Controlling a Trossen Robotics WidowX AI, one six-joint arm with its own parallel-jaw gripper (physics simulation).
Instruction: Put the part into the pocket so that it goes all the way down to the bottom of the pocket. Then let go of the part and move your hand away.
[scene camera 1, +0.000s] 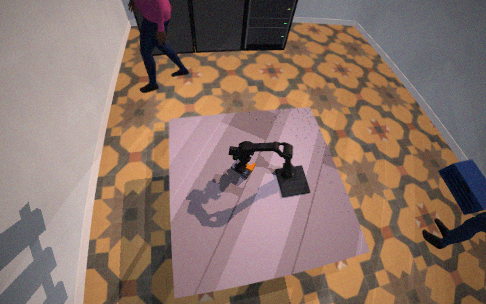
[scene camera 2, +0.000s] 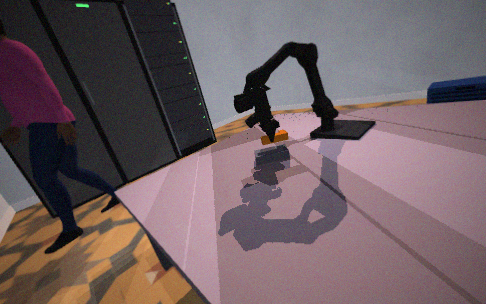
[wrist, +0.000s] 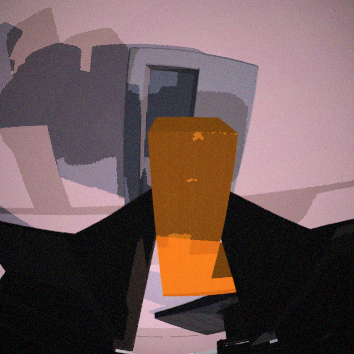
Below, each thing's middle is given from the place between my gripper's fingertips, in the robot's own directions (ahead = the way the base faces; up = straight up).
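Counting from my hand, there's the grey pocket block (wrist: 160, 82), which is 10 mm to the right of it, 10 mm ahead of it and 60 mm below it. From my hand again, the orange L-shaped part (wrist: 191, 159) is 10 mm to the left, 20 mm behind and 10 mm above.
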